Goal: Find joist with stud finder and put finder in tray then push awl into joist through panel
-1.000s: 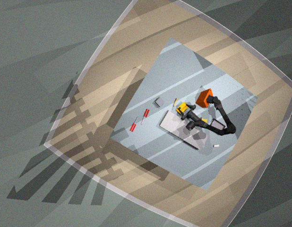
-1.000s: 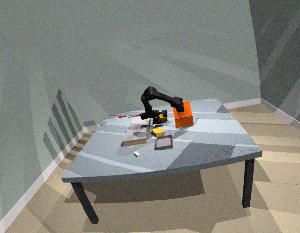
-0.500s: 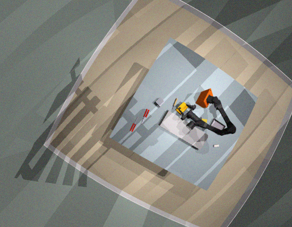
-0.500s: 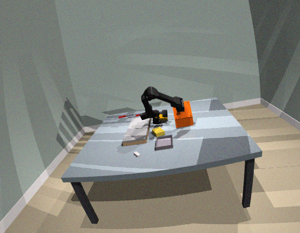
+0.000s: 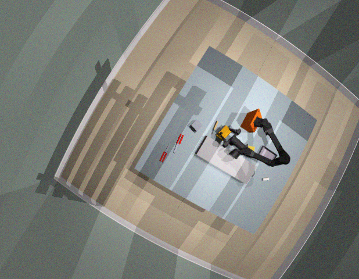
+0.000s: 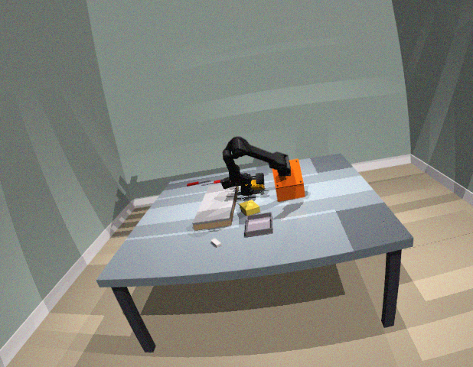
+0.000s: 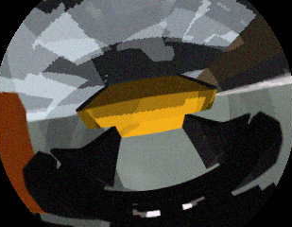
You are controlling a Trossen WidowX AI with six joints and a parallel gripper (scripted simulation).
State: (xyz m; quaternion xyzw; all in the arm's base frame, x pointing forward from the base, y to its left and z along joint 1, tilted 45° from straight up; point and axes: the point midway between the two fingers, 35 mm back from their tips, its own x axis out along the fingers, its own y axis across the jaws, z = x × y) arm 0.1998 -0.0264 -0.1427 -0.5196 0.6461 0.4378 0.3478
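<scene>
My gripper tip is now 20 mm short of the yellow stud finder, 10 mm to the right of it and 10 mm above it. Round my gripper tip: square window (30 mm ahead, 10 mm to the left); awl (70 mm to the right, 50 mm below, 20 mm ahead); grey block (210 mm to the right, 90 mm ahead, 40 mm below).
</scene>
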